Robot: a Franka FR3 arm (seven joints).
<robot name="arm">
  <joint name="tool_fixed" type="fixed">
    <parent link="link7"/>
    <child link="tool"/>
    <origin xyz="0 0 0.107" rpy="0 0 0"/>
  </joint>
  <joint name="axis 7" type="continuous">
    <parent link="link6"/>
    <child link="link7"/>
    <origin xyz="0.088 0 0" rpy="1.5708 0 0"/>
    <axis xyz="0 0 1"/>
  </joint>
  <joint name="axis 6" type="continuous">
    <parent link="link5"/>
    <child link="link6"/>
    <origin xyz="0 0 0" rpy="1.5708 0 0"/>
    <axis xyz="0 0 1"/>
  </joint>
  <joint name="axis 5" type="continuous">
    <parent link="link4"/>
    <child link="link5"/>
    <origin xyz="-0.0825 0.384 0" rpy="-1.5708 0 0"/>
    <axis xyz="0 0 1"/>
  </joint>
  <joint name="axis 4" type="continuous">
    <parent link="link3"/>
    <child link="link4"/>
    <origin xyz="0.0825 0 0" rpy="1.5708 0 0"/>
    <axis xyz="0 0 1"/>
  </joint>
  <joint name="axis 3" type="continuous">
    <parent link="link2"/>
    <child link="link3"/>
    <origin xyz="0 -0.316 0" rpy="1.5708 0 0"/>
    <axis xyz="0 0 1"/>
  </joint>
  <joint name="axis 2" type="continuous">
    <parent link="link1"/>
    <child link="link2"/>
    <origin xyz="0 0 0" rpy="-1.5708 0 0"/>
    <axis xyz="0 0 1"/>
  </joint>
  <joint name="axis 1" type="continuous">
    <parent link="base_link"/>
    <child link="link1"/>
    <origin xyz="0 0 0.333" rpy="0 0 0"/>
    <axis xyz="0 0 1"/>
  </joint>
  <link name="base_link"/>
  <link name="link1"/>
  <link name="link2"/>
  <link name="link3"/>
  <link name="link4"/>
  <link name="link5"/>
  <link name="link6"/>
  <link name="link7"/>
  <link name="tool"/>
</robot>
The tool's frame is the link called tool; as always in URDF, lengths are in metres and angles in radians. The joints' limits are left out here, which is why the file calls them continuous.
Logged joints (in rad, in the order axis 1, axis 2, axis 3, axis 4, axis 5, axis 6, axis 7), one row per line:
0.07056, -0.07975, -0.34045, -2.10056, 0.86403, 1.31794, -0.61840
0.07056, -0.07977, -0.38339, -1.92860, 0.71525, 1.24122, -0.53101
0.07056, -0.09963, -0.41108, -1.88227, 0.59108, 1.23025, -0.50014
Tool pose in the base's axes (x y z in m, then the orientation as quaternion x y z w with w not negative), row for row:
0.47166, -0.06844, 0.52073, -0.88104, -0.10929, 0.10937, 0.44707
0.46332, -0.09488, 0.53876, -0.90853, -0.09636, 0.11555, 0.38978
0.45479, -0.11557, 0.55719, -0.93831, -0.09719, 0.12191, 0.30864
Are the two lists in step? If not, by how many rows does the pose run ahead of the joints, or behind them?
The pose runs 1 row ahead of the joints: the pose in row i belongs to the joints in row i + 1.
